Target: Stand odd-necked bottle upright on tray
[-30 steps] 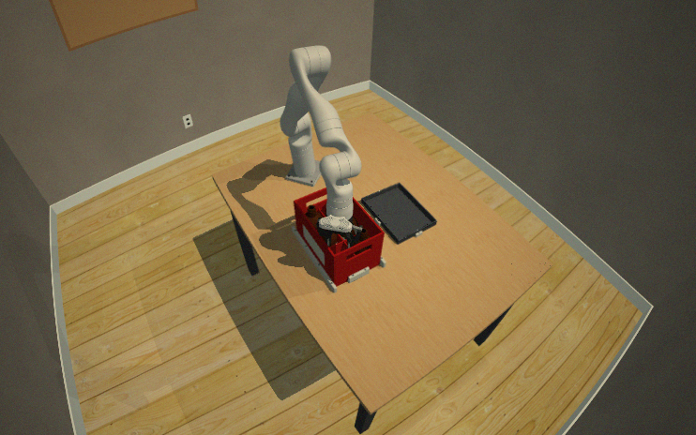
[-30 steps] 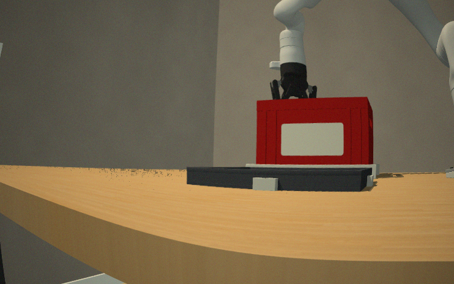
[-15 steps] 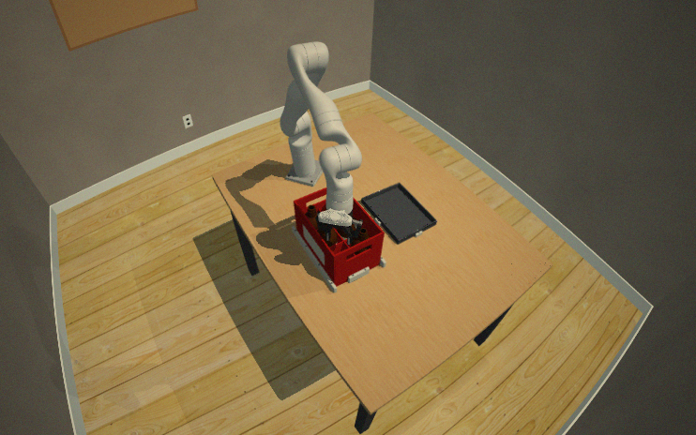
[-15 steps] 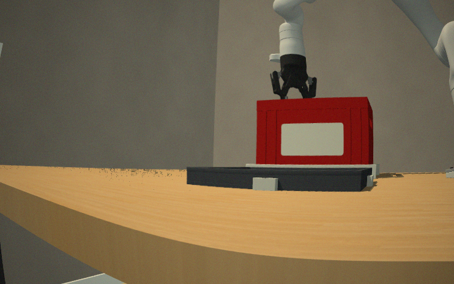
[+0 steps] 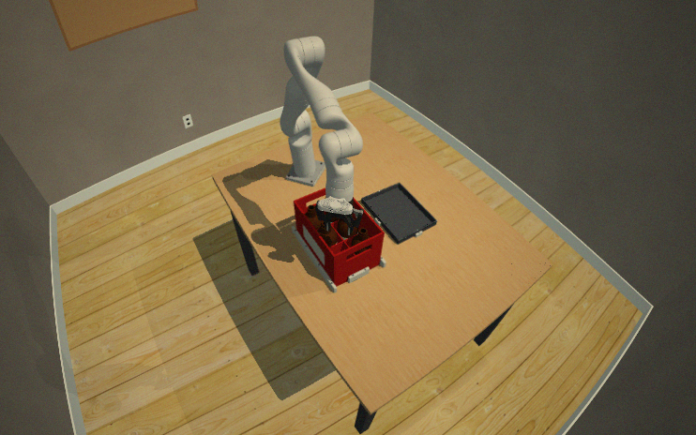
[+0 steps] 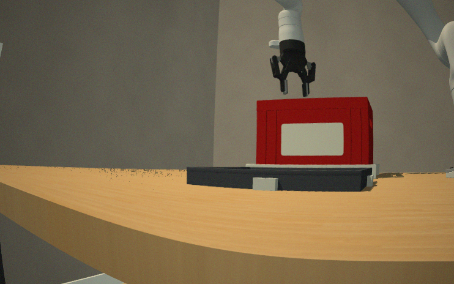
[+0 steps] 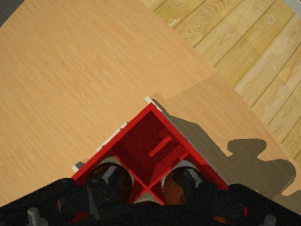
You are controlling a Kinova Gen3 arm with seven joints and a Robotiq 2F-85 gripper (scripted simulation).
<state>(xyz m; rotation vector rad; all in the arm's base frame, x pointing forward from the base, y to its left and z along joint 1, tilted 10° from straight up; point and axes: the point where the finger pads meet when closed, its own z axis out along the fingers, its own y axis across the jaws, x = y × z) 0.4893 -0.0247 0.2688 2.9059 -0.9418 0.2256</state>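
Right now the glass bottle is 140 mm below my hand, 90 mm to the left of it and 10 mm behind it. Round my hand: dark grey tray (320 mm to the left, 220 mm below, 160 mm behind); then red crate (140 mm below, 90 mm behind, 30 mm to the left).
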